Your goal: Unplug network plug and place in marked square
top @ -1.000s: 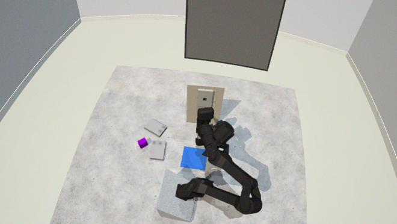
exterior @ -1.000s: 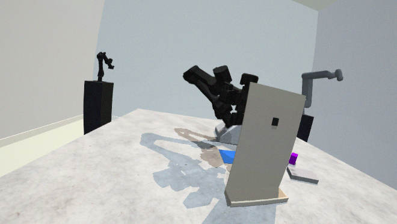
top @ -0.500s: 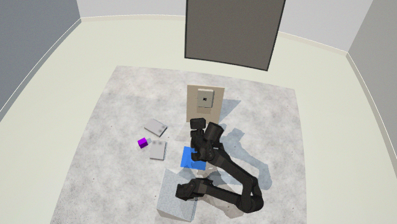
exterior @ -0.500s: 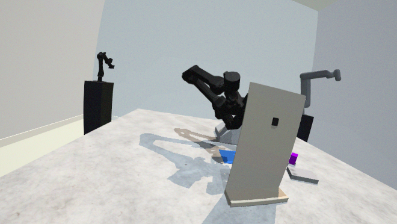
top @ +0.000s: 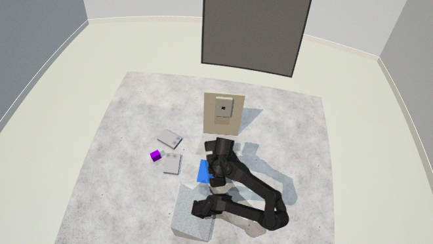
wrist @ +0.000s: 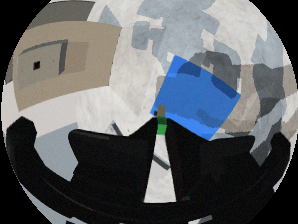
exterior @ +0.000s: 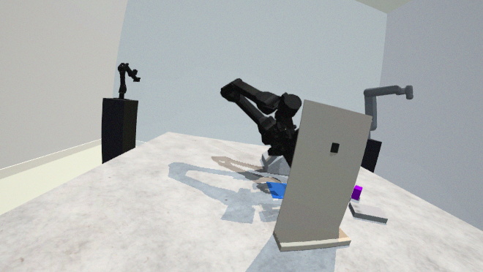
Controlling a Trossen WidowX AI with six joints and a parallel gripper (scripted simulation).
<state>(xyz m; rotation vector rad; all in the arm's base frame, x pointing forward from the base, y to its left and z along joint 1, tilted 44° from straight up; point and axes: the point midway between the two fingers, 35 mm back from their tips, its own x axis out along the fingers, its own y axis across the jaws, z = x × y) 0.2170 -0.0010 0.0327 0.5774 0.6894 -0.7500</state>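
My gripper tip is 80 mm above the blue marked square and 10 mm past it. The rest, counted from my gripper tip: network plug right at my gripper tip; then panel 220 mm ahead, 40 mm above, 10 mm to the right.
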